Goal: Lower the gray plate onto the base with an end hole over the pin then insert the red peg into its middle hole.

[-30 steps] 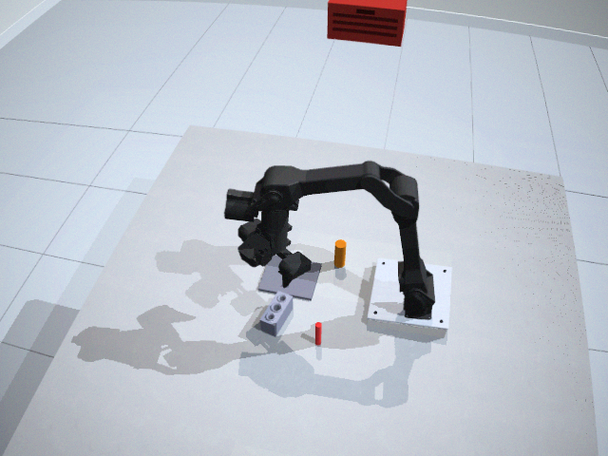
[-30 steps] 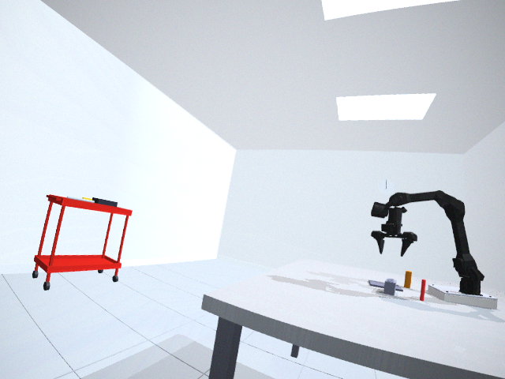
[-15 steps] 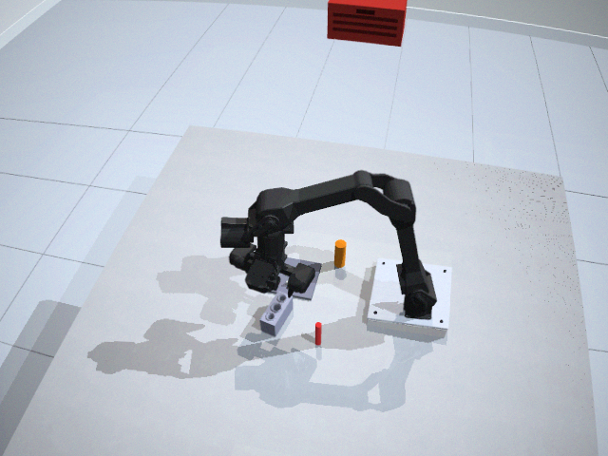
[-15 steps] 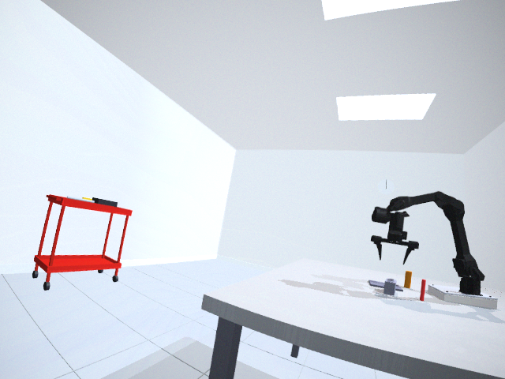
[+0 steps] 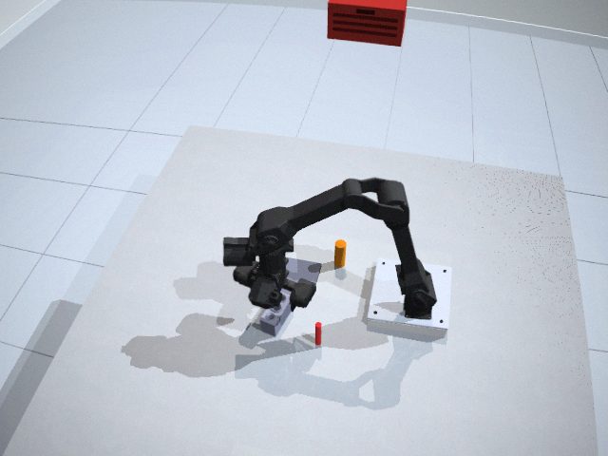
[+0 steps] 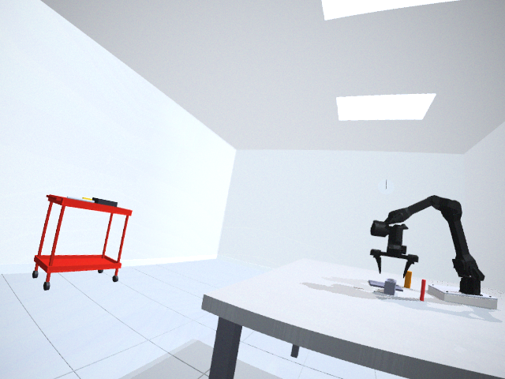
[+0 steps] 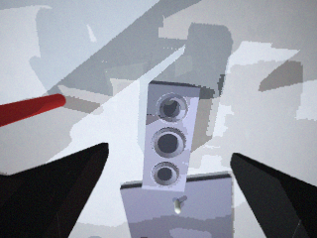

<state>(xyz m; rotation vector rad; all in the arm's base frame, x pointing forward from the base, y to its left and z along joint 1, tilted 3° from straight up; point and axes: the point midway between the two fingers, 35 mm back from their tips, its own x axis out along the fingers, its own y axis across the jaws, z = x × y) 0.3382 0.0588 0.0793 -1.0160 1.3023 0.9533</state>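
Now: gripper tip 30 mm above the gray plate. The rest, counted from my gripper tip: orange cylinder: 130 mm behind, 200 mm to the right, 30 mm below; red peg: 110 mm behind, 50 mm to the left, 30 mm below; square base: 10 mm behind, 120 mm to the right, 60 mm below.
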